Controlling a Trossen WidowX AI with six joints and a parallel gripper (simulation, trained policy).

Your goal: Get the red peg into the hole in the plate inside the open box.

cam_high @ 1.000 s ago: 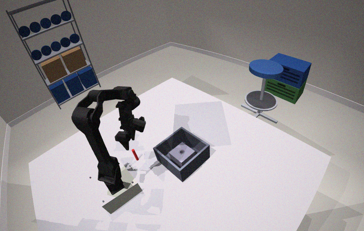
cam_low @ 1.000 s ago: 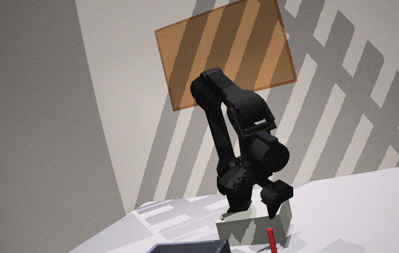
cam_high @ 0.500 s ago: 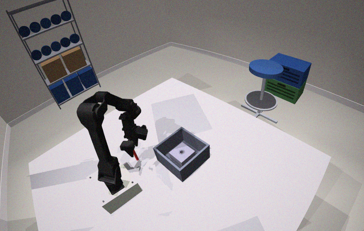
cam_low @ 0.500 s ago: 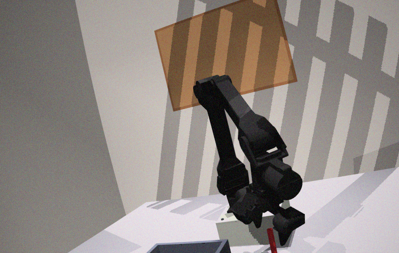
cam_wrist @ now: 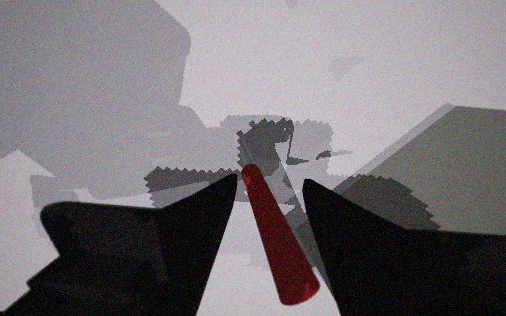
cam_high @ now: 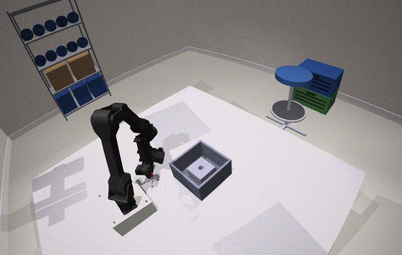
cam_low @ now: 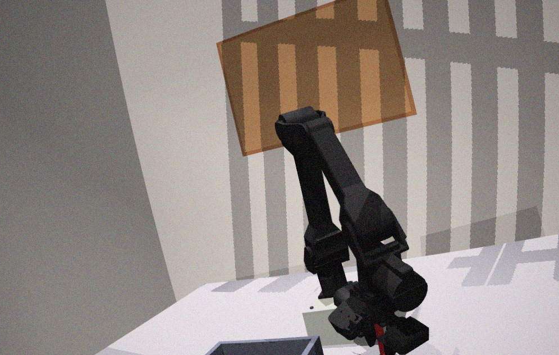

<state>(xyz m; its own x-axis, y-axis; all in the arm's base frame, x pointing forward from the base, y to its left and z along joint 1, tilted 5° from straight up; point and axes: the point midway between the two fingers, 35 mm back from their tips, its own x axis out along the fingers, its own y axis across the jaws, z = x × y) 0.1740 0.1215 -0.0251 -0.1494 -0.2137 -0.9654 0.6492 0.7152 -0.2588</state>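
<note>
The pale plate is 18 cm ahead of my gripper tip, 16 cm to the right of it and 3 cm above it. The rest, counted from my gripper tip: red peg: 2 cm above, 1 cm to the left, 1 cm ahead; then dark grey box: 18 cm ahead, 16 cm to the right, 1 cm above.
</note>
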